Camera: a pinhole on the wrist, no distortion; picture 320 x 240 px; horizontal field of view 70.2 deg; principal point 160.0 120.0 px. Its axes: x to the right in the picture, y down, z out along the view. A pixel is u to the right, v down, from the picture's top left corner.
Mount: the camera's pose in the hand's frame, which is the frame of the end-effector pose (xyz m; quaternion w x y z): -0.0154 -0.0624 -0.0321 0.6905 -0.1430 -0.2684 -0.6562
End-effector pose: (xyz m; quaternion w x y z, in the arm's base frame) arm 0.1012 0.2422 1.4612 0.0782 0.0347 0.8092 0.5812
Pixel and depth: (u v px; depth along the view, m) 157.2 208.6 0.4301
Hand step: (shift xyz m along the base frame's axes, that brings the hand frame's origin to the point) -0.0192 0.3924 0.0717
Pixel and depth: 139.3 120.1 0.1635
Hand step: 0.0586 0.0930 0.0126
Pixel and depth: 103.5 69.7 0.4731
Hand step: 0.2366 0.3158 0.2023
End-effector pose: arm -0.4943 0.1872 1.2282 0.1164 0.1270 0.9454 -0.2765
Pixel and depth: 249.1 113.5 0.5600
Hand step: 0.2273 -0.2737 -0.4377
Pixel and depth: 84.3 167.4 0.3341
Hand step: 0.1025 0.0738 -0.2614
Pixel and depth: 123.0 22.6 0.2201
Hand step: 0.1802 -0.0239 -0.0885
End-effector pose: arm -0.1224 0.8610 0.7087 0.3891 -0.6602 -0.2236 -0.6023
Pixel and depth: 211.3 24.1 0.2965
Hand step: 0.1329 0.1919 -0.1885
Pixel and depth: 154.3 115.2 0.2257
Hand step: 0.1316 0.0871 -0.0714
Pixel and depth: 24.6 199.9 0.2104
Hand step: 0.1792 -0.0381 -0.0191
